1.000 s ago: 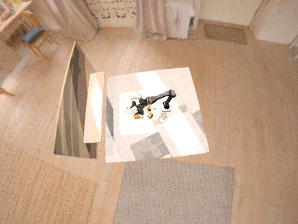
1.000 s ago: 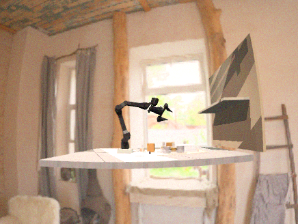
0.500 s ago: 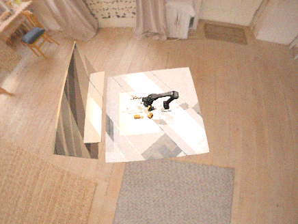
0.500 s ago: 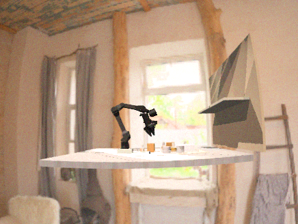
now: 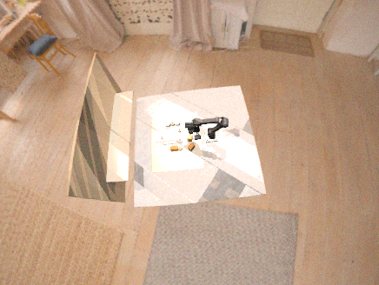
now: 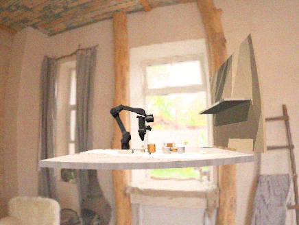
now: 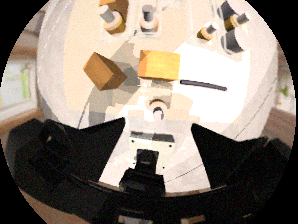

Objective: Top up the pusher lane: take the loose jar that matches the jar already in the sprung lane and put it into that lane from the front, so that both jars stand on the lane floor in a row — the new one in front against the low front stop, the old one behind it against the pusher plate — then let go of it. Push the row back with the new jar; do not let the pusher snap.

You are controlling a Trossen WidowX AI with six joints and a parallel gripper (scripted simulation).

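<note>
Now: gripper tip 24 cm short of the brown block, 11 cm to the right of it and 6 cm above it. Also, from my gripper tip: tall panel (80 cm ahead, 30 cm above, 2 cm to the left); shelf (69 cm ahead, 27 cm above, 2 cm to the left).
</note>
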